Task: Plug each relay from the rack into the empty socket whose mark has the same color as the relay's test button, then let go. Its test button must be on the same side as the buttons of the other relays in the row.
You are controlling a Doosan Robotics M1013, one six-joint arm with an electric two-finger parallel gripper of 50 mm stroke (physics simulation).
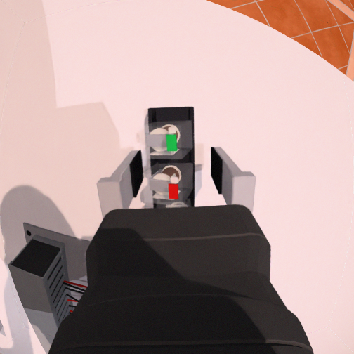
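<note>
A black rack point(171, 114) stands on the table ahead of the gripper body, with transparent relays in it. The relay with a green test button point(172, 142) is in the far part of the rack. The relay with a red test button point(173, 191) is nearer, partly between the finger pads. Part of a further clear piece shows behind it at the gripper body's edge; the rest is hidden. My gripper point(176, 162) is open, one finger on each side of the rack, with a gap to it on both sides. The sockets' coloured marks do not show.
A grey box-shaped unit point(36, 287) with a black top and slotted side stands at the lower left, with red and black wires beside it. A grey plate with a hole point(45, 234) is behind it. The white table point(280, 110) ends in a curved edge before an orange tiled floor point(300, 30).
</note>
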